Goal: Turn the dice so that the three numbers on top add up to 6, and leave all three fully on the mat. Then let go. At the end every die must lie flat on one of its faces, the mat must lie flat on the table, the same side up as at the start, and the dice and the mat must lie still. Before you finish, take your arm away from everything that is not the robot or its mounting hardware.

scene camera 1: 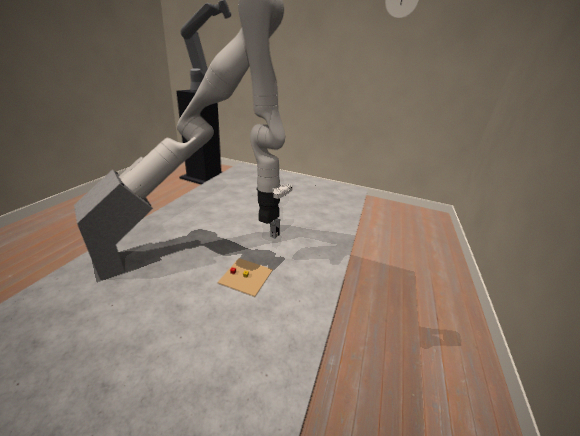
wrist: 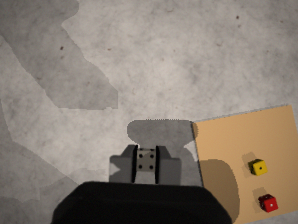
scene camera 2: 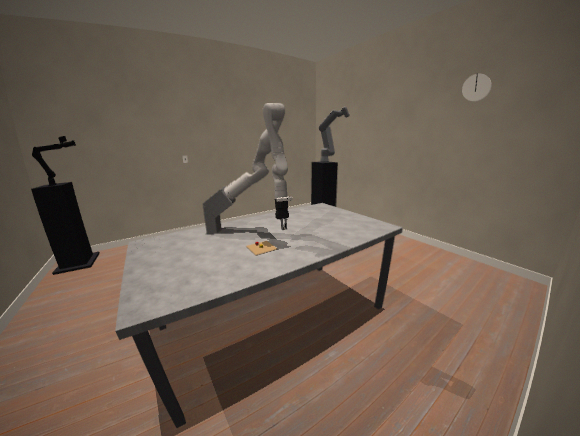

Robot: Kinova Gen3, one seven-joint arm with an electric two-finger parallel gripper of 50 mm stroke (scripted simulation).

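Looking through scene camera 1, I see my gripper (scene camera 1: 275, 236) and also a tan mat (scene camera 1: 258, 274). The wrist view gives me my gripper (wrist: 146, 158) too.
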